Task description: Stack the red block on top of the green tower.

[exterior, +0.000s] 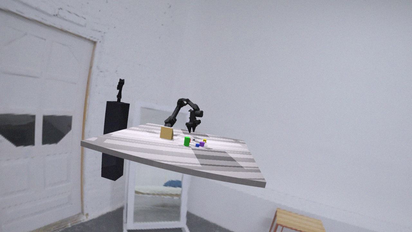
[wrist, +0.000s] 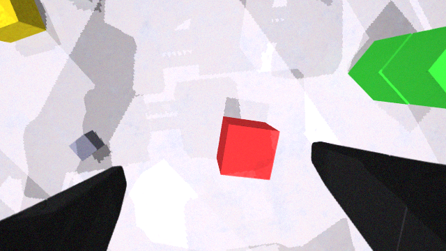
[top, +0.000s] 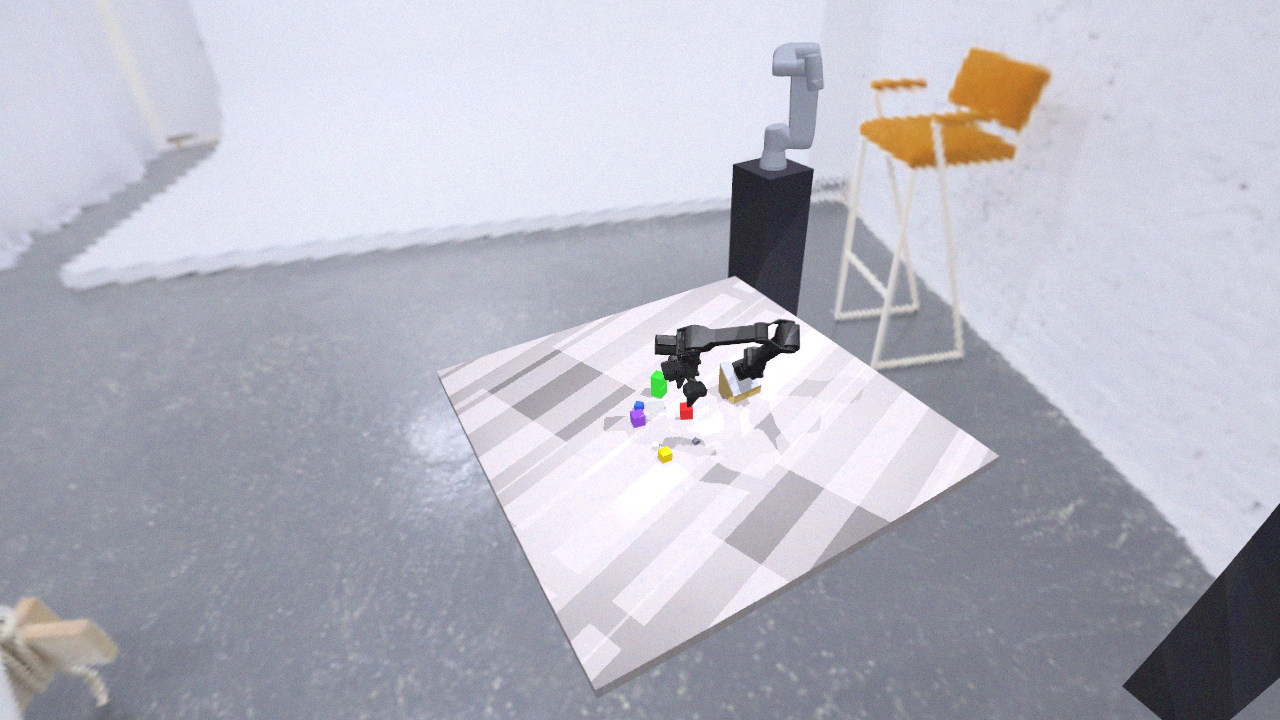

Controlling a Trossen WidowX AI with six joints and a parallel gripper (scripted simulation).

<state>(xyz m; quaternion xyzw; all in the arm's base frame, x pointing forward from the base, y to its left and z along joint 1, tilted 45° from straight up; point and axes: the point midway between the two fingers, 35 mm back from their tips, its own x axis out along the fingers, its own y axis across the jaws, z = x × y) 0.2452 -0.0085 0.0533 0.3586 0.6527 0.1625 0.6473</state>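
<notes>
My gripper tip is 20 mm past the red block, 20 mm to the left of it and 80 mm above it. The rest, counted from my gripper tip: purple block: 120 mm ahead, 70 mm to the right, 80 mm below; blue block: 90 mm ahead, 120 mm to the right, 80 mm below; yellow block: 130 mm ahead, 110 mm to the left, 80 mm below.
</notes>
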